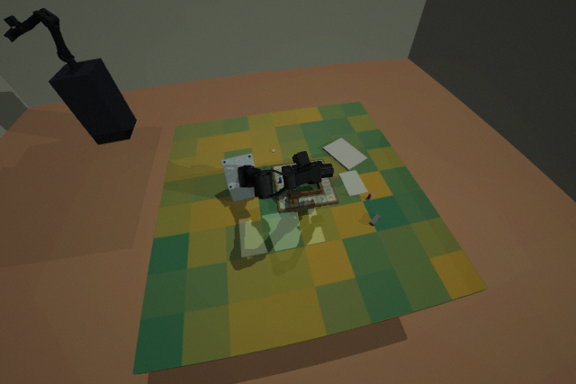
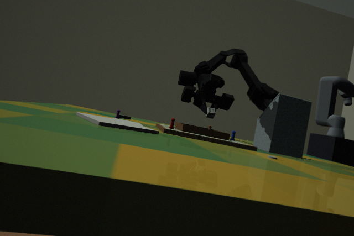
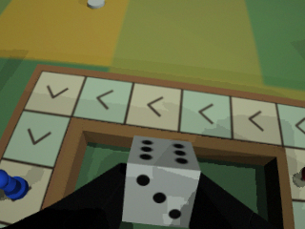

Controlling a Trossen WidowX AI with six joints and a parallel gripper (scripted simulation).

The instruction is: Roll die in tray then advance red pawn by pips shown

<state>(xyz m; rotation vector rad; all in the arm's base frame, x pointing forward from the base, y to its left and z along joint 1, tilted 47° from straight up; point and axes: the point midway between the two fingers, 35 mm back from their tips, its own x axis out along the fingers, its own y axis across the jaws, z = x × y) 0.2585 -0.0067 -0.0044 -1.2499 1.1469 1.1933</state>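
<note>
Now: the red pawn 13 cm ahead of my gripper tip, 6 cm below it and 3 cm to the left of it. Round my gripper tip: blue pawn (10 cm behind, 6 cm below); then orange pawn (14 cm to the right, 6 cm below, 6 cm behind); then white die (right at my gripper tip).
</note>
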